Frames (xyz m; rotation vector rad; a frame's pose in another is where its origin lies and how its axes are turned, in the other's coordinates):
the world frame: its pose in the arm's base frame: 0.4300 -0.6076 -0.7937 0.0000 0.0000 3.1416
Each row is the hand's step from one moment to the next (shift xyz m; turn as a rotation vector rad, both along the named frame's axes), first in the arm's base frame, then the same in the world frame.
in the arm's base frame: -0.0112 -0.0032 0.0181 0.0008 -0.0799 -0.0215
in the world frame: 0.0112 0.0032 0.0181 -0.0008 0.0799 -0.0215
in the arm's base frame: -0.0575 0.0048 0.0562 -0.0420 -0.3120 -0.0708
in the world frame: 0.0575 -0.0048 0.0562 0.0420 0.3120 -0.0708
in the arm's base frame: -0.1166 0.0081 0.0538 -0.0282 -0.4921 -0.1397
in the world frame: 0.1166 -0.0081 0.0538 0.0282 0.4921 -0.1397
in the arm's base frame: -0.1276 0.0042 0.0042 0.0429 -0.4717 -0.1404
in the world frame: 0.1276 -0.0042 0.0042 -0.0429 0.4717 -0.1404
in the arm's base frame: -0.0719 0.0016 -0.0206 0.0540 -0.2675 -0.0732
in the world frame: 0.0719 -0.0016 -0.0206 -0.0540 0.2675 -0.0732
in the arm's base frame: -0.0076 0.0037 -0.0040 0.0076 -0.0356 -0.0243
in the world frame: 0.0076 -0.0037 -0.0040 -0.0076 0.0356 -0.0243
